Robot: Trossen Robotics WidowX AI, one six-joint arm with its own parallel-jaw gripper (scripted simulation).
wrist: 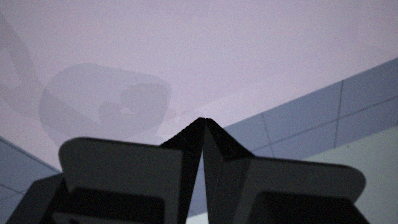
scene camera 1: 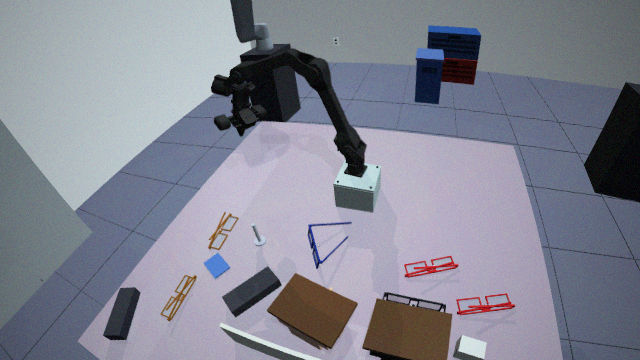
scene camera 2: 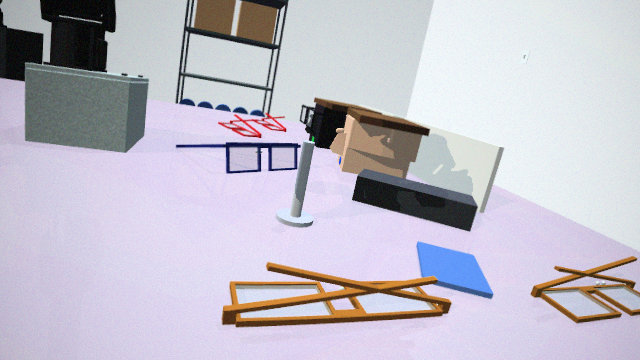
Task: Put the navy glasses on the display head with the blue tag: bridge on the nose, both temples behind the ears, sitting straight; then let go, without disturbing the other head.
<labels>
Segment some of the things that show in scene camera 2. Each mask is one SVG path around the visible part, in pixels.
A blue tag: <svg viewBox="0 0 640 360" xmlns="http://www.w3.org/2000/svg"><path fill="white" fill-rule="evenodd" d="M417 242L421 277L435 276L438 279L438 283L433 285L488 299L493 298L494 294L474 255L420 241Z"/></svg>
</labels>
